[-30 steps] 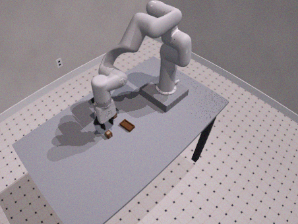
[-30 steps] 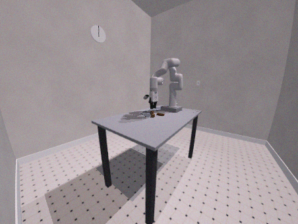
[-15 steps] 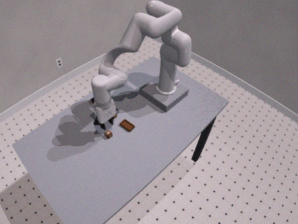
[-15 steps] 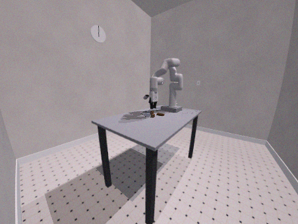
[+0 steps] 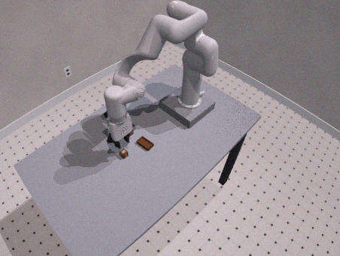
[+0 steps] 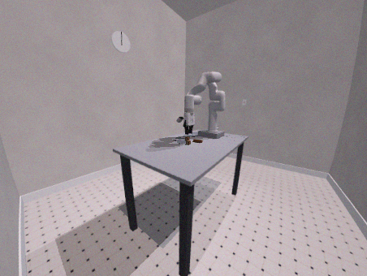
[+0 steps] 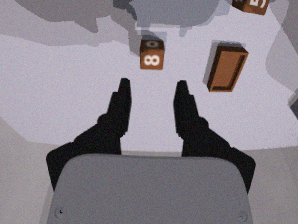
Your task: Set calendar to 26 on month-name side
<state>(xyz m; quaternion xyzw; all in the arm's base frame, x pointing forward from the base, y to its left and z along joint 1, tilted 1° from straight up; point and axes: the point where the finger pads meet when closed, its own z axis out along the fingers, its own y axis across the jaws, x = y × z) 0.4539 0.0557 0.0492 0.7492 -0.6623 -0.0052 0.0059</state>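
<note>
Now: hand 90 mm above the brown cube. The rest, counted from my hand: brown wooden tray: 120 mm behind, 10 mm to the left, 100 mm below.
</note>
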